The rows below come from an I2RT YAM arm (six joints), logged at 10 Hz.
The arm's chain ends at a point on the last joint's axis. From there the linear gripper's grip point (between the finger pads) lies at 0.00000 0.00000 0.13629 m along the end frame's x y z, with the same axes.
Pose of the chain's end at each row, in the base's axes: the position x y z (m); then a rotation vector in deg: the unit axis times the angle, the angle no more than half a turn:
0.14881, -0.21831, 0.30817, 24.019, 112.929, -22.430
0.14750, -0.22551, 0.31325, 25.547, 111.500, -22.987
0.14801, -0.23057, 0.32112, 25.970, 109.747, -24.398
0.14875, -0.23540, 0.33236, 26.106, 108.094, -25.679
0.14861, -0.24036, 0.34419, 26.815, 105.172, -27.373
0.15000, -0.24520, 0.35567, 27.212, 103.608, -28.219
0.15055, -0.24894, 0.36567, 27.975, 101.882, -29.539
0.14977, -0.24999, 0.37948, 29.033, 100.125, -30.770
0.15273, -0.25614, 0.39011, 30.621, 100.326, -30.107
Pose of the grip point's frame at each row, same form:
0.25700, -0.27950, 0.25225, 24.019, 112.929, -22.430
0.25536, -0.28936, 0.25973, 25.547, 111.500, -22.987
0.25585, -0.29744, 0.27139, 25.970, 109.747, -24.398
0.25667, -0.30477, 0.28637, 26.106, 108.094, -25.679
0.25643, -0.31366, 0.30447, 26.815, 105.172, -27.373
0.25763, -0.32049, 0.31931, 27.212, 103.608, -28.219
0.25720, -0.32723, 0.33293, 27.975, 101.882, -29.539
0.25508, -0.33140, 0.35022, 29.033, 100.125, -30.770
0.25710, -0.33816, 0.35922, 30.621, 100.326, -30.107

